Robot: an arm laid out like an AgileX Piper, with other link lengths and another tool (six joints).
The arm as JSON. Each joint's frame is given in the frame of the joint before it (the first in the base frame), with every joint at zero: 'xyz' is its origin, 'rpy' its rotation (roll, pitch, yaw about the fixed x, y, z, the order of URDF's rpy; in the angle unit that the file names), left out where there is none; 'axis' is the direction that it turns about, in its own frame. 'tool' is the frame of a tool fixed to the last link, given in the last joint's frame.
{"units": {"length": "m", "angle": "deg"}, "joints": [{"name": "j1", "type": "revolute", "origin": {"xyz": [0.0, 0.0, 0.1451]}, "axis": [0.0, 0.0, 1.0]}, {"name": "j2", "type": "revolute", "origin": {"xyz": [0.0, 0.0, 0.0], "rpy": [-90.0, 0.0, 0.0]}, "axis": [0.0, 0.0, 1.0]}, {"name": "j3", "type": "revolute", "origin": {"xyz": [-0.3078, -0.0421, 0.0]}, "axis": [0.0, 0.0, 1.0]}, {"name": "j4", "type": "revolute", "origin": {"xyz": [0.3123, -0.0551, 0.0], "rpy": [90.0, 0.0, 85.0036]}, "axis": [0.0, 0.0, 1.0]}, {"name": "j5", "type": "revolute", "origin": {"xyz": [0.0, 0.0, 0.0], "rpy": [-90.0, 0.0, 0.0]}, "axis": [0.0, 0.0, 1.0]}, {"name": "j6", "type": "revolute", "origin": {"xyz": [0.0, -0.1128, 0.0], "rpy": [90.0, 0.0, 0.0]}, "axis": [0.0, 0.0, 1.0]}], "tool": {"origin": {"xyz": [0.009, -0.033, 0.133], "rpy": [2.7, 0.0, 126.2]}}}
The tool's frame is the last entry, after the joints.
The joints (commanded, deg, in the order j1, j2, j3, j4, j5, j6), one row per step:
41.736 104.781 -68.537 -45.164 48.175 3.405
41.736 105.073 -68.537 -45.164 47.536 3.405
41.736 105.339 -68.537 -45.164 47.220 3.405
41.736 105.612 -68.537 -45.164 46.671 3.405
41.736 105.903 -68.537 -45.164 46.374 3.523
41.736 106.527 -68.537 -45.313 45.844 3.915
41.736 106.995 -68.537 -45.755 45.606 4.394
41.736 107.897 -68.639 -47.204 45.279 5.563
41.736 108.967 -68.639 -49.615 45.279 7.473
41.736 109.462 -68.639 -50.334 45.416 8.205
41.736 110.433 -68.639 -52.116 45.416 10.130
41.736 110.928 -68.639 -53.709 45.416 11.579
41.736 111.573 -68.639 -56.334 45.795 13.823
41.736 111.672 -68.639 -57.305 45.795 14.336
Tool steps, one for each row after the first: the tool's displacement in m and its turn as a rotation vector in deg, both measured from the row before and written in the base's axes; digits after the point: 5 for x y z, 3 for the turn. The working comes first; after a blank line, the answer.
Tool pose at each row, in the base's axes (x y z in m, rotation vector in deg; the steps are taken from these numbers as rounded here):
0.46264 0.20110 0.11581 72.984 124.831 6.412
0.46352 0.20355 0.11331 72.735 125.176 6.855
0.46390 0.20472 0.11106 72.597 125.407 6.929
0.46461 0.20681 0.10872 72.382 125.714 7.284
0.46488 0.20782 0.10623 72.382 125.885 7.356
0.46555 0.20940 0.10119 72.410 126.107 7.415
0.46649 0.20971 0.09812 72.323 126.044 7.292
0.46981 0.20985 0.09412 71.809 125.570 7.051
0.47403 0.20772 0.09018 71.079 124.520 6.341
0.47492 0.20638 0.08754 71.047 124.157 5.847
0.47768 0.20466 0.08307 70.998 123.213 5.424
0.48050 0.20364 0.08234 70.691 122.351 5.402
0.48488 0.20090 0.08296 70.123 120.772 5.141
0.48686 0.20080 0.08436 69.552 120.366 5.237

0.00088 0.00245 -0.00250 0.282 0.039 0.387
0.00038 0.00117 -0.00225 0.059 0.110 0.191
0.00071 0.00209 -0.00234 0.229 0.052 0.331
0.00027 0.00101 -0.00249 0.097 0.114 0.083
0.00067 0.00158 -0.00504 0.116 0.170 0.083
0.00094 0.00031 -0.00307 -0.134 -0.043 0.000
0.00332 0.00014 -0.00400 -0.510 -0.494 0.071
0.00422 -0.00213 -0.00394 -1.074 -0.884 -0.130
0.00089 -0.00134 -0.00264 -0.438 -0.143 -0.239
0.00276 -0.00172 -0.00447 -0.573 -0.643 -0.436
0.00282 -0.00102 -0.00073 -0.404 -0.800 -0.150
0.00438 -0.00274 0.00062 -0.883 -1.393 -0.330
0.00198 -0.00010 0.00140 -0.314 -0.560 0.218

